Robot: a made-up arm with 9 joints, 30 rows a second.
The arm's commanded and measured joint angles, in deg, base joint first. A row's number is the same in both.
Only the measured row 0 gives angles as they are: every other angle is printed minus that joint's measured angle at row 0.
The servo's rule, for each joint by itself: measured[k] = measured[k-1] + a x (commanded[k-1-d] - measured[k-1]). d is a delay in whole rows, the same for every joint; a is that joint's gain. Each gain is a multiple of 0.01, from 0.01 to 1. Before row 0 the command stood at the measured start. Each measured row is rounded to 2 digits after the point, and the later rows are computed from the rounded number. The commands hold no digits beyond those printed.
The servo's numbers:
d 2
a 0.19 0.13 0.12 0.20 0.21 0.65 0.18 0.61 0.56
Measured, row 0:
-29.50 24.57 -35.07 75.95 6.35 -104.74 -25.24 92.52 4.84
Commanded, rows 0 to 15:
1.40 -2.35 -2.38 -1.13 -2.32 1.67 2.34 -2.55 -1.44
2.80 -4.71 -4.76 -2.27 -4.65 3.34 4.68 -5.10 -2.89
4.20 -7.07 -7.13 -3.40 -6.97 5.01 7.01 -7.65 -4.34
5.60 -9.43 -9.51 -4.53 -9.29 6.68 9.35 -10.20 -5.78
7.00 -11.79 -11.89 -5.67 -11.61 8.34 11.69 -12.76 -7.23
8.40 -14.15 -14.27 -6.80 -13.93 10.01 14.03 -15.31 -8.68
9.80 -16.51 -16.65 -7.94 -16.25 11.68 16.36 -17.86 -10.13
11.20 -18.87 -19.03 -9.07 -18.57 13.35 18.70 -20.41 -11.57
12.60 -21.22 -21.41 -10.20 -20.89 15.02 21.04 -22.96 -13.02
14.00 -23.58 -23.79 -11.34 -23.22 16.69 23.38 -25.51 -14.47
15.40 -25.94 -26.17 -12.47 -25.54 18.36 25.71 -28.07 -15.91
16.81 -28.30 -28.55 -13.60 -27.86 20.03 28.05 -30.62 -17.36
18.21 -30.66 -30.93 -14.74 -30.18 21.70 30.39 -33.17 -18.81
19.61 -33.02 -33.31 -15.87 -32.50 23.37 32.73 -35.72 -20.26
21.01 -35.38 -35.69 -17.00 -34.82 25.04 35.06 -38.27 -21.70
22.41 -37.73 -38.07 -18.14 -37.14 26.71 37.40 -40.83 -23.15
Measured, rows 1 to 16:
0.00 0.00 0.00 0.00 0.00 0.00 0.00 0.00 0.00
0.00 0.00 0.00 0.00 0.00 0.00 0.00 0.00 0.00
0.27 -0.31 -0.29 -0.23 -0.49 1.09 0.42 -1.56 -0.81
0.75 -0.88 -0.83 -0.64 -1.36 2.55 1.19 -3.72 -1.97
1.41 -1.68 -1.59 -1.19 -2.54 4.15 2.24 -6.12 -3.30
2.21 -2.69 -2.54 -1.86 -3.96 5.79 3.52 -8.61 -4.69
3.12 -3.87 -3.66 -2.62 -5.57 7.45 4.99 -11.14 -6.11
4.12 -5.21 -4.93 -3.46 -7.33 9.11 6.62 -13.68 -7.55
5.20 -6.68 -6.34 -4.36 -9.20 10.78 8.37 -16.23 -8.99
6.34 -8.26 -7.86 -5.30 -11.17 12.45 10.23 -18.78 -10.43
7.53 -9.94 -9.49 -6.28 -13.21 14.12 12.18 -21.33 -11.88
8.76 -11.71 -11.21 -7.29 -15.31 15.79 14.20 -23.88 -13.33
10.02 -13.56 -13.01 -8.33 -17.46 17.46 16.27 -26.44 -14.77
11.31 -15.48 -14.87 -9.38 -19.64 19.13 18.39 -28.99 -16.22
12.62 -17.45 -16.80 -10.45 -21.85 20.80 20.55 -31.54 -17.67
13.95 -19.47 -18.78 -11.53 -24.09 22.47 22.74 -34.09 -19.12

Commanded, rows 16 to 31:
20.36 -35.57 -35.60 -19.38 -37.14 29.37 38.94 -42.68 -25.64
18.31 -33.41 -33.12 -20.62 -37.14 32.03 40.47 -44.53 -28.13
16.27 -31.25 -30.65 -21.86 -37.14 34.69 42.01 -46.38 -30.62
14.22 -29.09 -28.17 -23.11 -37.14 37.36 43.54 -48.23 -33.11
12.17 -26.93 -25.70 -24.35 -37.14 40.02 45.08 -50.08 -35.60
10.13 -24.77 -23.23 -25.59 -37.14 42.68 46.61 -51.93 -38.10
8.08 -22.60 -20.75 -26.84 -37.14 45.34 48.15 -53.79 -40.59
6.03 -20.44 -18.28 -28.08 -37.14 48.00 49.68 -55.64 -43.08
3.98 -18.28 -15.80 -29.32 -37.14 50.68 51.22 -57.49 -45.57
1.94 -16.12 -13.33 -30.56 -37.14 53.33 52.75 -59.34 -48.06
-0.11 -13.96 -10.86 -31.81 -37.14 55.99 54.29 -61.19 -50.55
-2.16 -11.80 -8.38 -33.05 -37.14 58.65 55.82 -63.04 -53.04
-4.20 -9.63 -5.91 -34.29 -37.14 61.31 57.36 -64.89 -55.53
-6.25 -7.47 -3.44 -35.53 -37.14 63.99 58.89 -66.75 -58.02
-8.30 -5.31 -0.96 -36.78 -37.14 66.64 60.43 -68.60 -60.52
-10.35 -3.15 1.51 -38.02 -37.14 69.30 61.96 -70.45 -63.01
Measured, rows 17 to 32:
15.29 -21.54 -20.81 -12.62 -26.34 24.14 24.96 -36.64 -20.56
16.64 -23.64 -22.88 -13.72 -28.61 25.81 27.20 -39.20 -22.01
17.35 -25.19 -24.41 -14.85 -30.40 28.12 29.31 -41.32 -24.04
17.53 -26.26 -25.46 -16.00 -31.82 30.66 31.32 -43.28 -26.33
17.29 -26.91 -26.08 -17.17 -32.94 33.28 33.24 -45.17 -28.73
16.71 -27.19 -26.33 -18.36 -33.82 35.93 35.09 -47.04 -31.18
15.85 -27.16 -26.25 -19.56 -34.52 38.59 36.89 -48.89 -33.66
14.76 -26.85 -25.89 -20.77 -35.07 41.25 38.64 -50.74 -36.15
13.49 -26.30 -25.27 -21.98 -35.50 43.91 40.35 -52.60 -38.64
12.07 -25.54 -24.43 -23.20 -35.84 46.57 42.03 -54.45 -41.13
10.53 -24.60 -23.39 -24.42 -36.11 49.24 43.68 -56.30 -43.62
8.90 -23.50 -22.18 -25.65 -36.33 51.90 45.31 -58.15 -46.11
7.19 -22.26 -20.82 -26.88 -36.50 54.56 46.93 -60.00 -48.60
5.41 -20.90 -19.33 -28.11 -36.63 57.22 48.53 -61.85 -51.09
3.58 -19.43 -17.72 -29.35 -36.74 59.88 50.12 -63.70 -53.58
1.71 -17.88 -16.01 -30.59 -36.82 62.55 51.70 -65.56 -56.07

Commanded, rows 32 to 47:
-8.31 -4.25 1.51 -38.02 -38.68 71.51 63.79 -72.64 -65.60
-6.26 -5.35 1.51 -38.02 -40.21 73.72 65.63 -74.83 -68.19
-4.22 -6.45 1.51 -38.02 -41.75 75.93 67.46 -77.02 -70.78
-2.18 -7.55 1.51 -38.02 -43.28 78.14 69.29 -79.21 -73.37
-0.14 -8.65 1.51 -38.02 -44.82 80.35 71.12 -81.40 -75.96
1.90 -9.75 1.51 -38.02 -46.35 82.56 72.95 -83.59 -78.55
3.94 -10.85 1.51 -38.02 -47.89 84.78 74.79 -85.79 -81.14
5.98 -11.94 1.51 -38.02 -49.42 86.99 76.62 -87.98 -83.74
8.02 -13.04 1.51 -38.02 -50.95 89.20 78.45 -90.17 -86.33
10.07 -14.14 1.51 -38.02 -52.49 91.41 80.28 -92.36 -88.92
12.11 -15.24 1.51 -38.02 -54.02 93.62 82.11 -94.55 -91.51
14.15 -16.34 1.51 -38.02 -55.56 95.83 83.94 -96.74 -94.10
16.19 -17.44 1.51 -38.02 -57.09 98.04 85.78 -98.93 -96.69
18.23 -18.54 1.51 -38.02 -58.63 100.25 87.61 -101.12 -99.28
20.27 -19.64 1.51 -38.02 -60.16 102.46 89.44 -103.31 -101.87
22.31 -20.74 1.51 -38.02 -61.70 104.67 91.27 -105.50 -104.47
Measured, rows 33 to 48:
-0.19 -16.25 -14.20 -31.83 -36.89 65.21 53.27 -67.41 -58.56
-2.12 -14.55 -12.31 -33.07 -36.94 67.87 54.83 -69.26 -61.05
-3.30 -13.21 -10.65 -34.06 -37.31 70.24 56.44 -71.32 -63.60
-3.86 -12.19 -9.19 -34.85 -37.92 72.50 58.09 -73.46 -66.17
-3.93 -11.44 -7.91 -35.48 -38.72 74.73 59.78 -75.63 -68.75
-3.60 -10.93 -6.78 -35.99 -39.68 76.95 61.49 -77.81 -71.34
-2.94 -10.63 -5.79 -36.40 -40.76 79.16 63.22 -80.00 -73.93
-2.02 -10.52 -4.91 -36.72 -41.93 81.37 64.97 -82.19 -76.52
-0.89 -10.56 -4.14 -36.98 -43.18 83.59 66.74 -84.39 -79.11
0.42 -10.74 -3.46 -37.19 -44.49 85.80 68.52 -86.58 -81.70
1.86 -11.04 -2.86 -37.36 -45.85 88.01 70.31 -88.77 -84.29
3.42 -11.44 -2.34 -37.49 -47.24 90.22 72.10 -90.96 -86.88
5.07 -11.93 -1.88 -37.60 -48.66 92.43 73.90 -93.15 -89.47
6.80 -12.50 -1.47 -37.68 -50.11 94.64 75.71 -95.34 -92.06
8.58 -13.14 -1.11 -37.75 -51.58 96.85 77.52 -97.53 -94.65
10.41 -13.84 -0.80 -37.80 -53.06 99.06 79.34 -99.72 -97.24

